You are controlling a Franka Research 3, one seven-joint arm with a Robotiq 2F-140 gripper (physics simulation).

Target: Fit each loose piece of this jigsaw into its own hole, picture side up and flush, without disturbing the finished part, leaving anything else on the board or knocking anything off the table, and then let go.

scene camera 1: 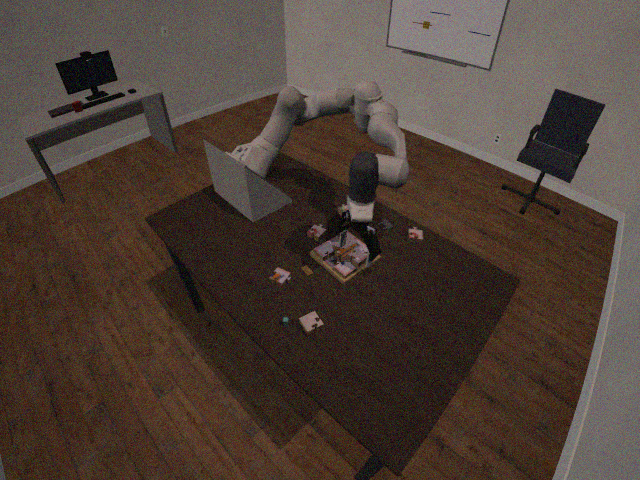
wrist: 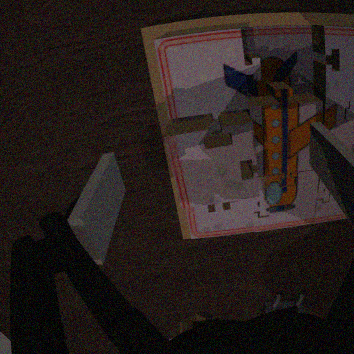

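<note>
The jigsaw board (scene camera 1: 316, 257) (wrist: 172, 187), with a tan rim and an orange-and-blue plane picture, lies flat. In the wrist view, darker recessed-looking areas show at its top middle and left middle; the dim light hides their exact depth. My gripper (scene camera 1: 356, 246) (wrist: 215, 156) is open and empty above the board, with one finger beyond its left edge and the other over its right part. Loose pieces lie off the board: one (scene camera 1: 316, 231) behind its left corner, one (scene camera 1: 280, 275) to the left, a pale one (scene camera 1: 310, 321) in front, one (scene camera 1: 415, 233) at right, and one (scene camera 1: 343, 209) partly behind the gripper.
A domino-like tan block (scene camera 1: 307, 269) lies left of the board. A small teal cube (scene camera 1: 285, 320) is beside the pale front piece. A grey, clear-looking item (scene camera 1: 385, 224) (wrist: 284, 303) lies behind the board. A grey upright panel (scene camera 1: 230, 183) stands by the robot's base on the dark table (scene camera 1: 413, 330).
</note>
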